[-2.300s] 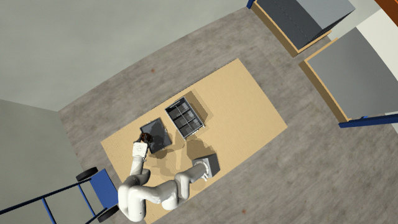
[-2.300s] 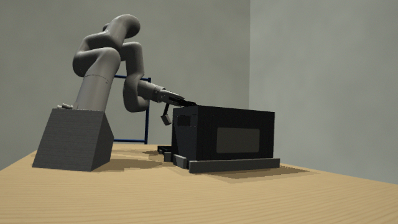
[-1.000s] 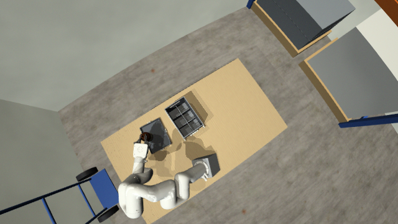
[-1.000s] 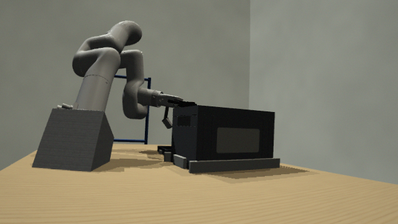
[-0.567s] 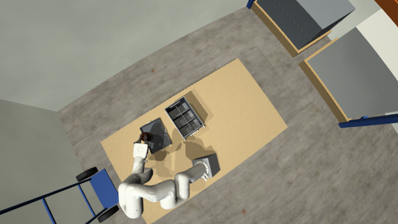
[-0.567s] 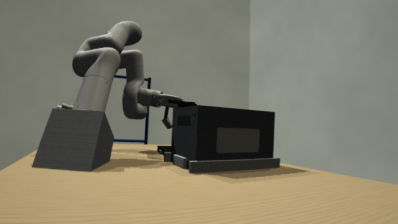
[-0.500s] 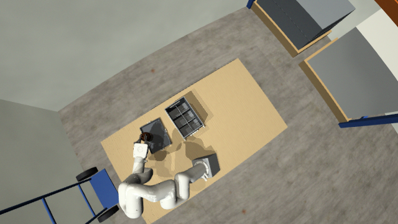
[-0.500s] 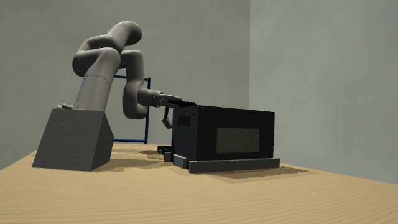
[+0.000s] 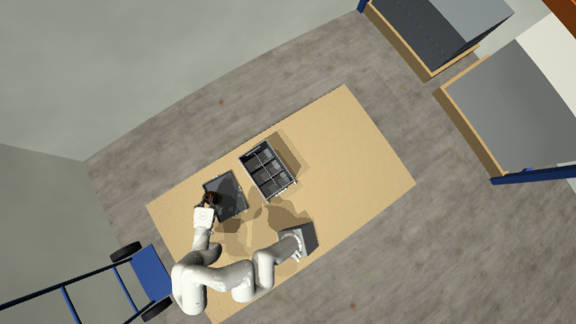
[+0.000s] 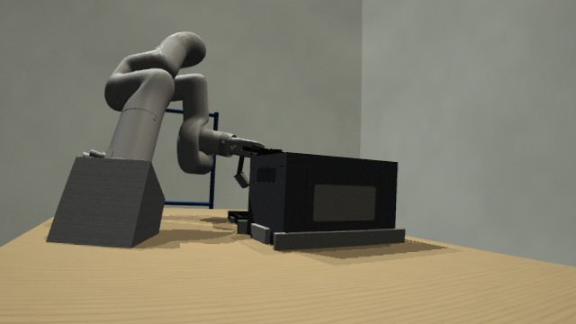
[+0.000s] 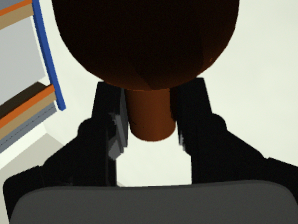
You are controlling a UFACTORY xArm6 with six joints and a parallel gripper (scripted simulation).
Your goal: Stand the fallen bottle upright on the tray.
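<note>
The brown bottle is 6 cm below my hand. The rest, counted from my hand: dark tray: 19 cm below, 4 cm to the right, 1 cm behind; dark crate: 32 cm to the right, 12 cm below, 6 cm behind.
</note>
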